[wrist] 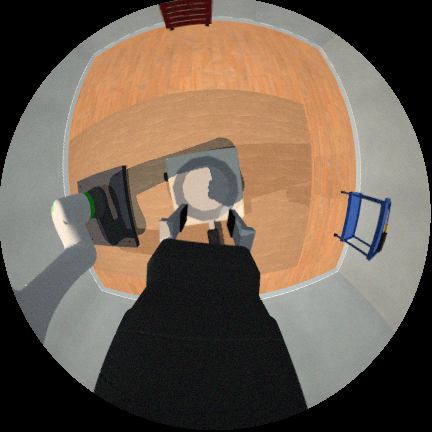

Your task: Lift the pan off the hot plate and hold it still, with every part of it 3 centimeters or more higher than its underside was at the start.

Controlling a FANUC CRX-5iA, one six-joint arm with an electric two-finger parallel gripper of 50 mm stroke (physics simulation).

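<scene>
The pan (198, 189) is round, with a grey rim and a paler inside partly in shadow, and sits on the square, pale hot plate (175, 163) near the middle of the wrist view. A small dark knob shows on the hot plate's left side. The pan's dark handle (213, 235) points down the view, towards the gripper body, which hides its far end. My gripper (207, 214) is open and empty. Its fingertips appear on either side of the handle line, over the pan's near edge; their height above the handle is hard to tell.
The robot's base plate (131, 210) and white arm (67, 225) are at the left on the wooden table (275, 120). A blue cart (353, 217) stands on the floor at the right, and a red cabinet (187, 12) stands at the top. Arm shadows cross the table.
</scene>
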